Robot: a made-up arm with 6 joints.
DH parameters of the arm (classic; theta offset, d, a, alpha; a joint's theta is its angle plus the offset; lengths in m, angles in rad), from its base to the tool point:
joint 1: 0 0.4 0 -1.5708
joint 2: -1.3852 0 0.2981 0
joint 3: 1.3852 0 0.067 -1.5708
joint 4: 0 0.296 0 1.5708
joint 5: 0 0 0.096 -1.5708
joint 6: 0 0.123 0 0
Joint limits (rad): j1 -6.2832..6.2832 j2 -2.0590..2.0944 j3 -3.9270..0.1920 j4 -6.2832..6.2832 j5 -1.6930..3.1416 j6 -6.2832..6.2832
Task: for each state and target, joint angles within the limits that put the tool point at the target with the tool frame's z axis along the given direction. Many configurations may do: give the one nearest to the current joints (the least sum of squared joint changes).
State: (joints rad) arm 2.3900 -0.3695 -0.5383 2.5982 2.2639 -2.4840
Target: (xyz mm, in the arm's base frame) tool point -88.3 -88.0 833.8 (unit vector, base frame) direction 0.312 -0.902 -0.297
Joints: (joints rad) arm 2.2265 -0.7654 -1.2275 1.8898 2.8170 -2.4840
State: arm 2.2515 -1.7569 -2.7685 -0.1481 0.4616 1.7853
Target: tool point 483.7 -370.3 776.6 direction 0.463 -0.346 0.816
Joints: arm 2.4764 -1.4755 -2.0520 0.0592 -0.2307 1.7853
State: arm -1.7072 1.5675 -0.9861 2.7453 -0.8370 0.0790
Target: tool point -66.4 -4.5 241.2 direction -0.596 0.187 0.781
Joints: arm -0.8237 2.0926 -0.6758 2.7935 -1.1418 0.0790
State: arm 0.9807 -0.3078 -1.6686 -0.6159 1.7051 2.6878
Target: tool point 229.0 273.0 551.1 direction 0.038 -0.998 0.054
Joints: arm 1.1973 0.2588 -1.4154 -0.8970 2.6051 2.6878
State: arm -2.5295 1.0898 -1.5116 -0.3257 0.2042 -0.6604
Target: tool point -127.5 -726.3 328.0 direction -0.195 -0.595 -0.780
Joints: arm -1.7555 1.2221 -2.2968 -0.2080 0.4104 -0.6604
